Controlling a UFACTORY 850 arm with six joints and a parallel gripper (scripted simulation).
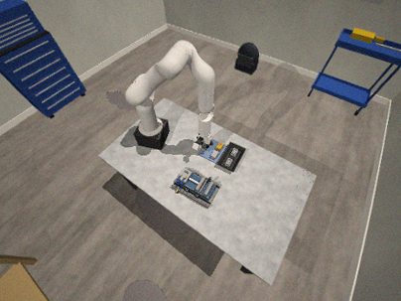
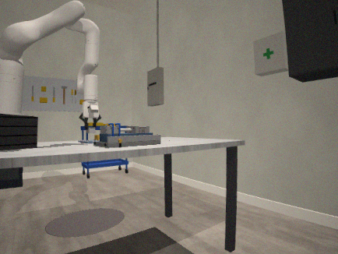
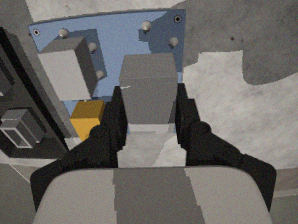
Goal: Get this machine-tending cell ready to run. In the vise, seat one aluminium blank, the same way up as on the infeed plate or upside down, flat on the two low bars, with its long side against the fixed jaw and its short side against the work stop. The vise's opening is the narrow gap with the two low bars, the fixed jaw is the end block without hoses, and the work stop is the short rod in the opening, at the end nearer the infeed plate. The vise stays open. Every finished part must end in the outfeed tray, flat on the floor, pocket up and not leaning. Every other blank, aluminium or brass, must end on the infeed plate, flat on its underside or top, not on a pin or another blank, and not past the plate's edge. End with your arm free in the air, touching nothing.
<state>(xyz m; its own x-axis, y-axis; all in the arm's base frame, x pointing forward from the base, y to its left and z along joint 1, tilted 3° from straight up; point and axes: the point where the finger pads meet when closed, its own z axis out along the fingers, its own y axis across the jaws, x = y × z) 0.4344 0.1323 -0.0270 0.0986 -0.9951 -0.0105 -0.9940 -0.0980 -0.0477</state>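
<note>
The blue vise body is 280 mm to the right of my hand, 120 mm ahead of it and 60 mm below it. Also, from my hand: grey aluminium blank 20 mm below; brass blank 100 mm to the left, 80 mm below, 80 mm ahead.
</note>
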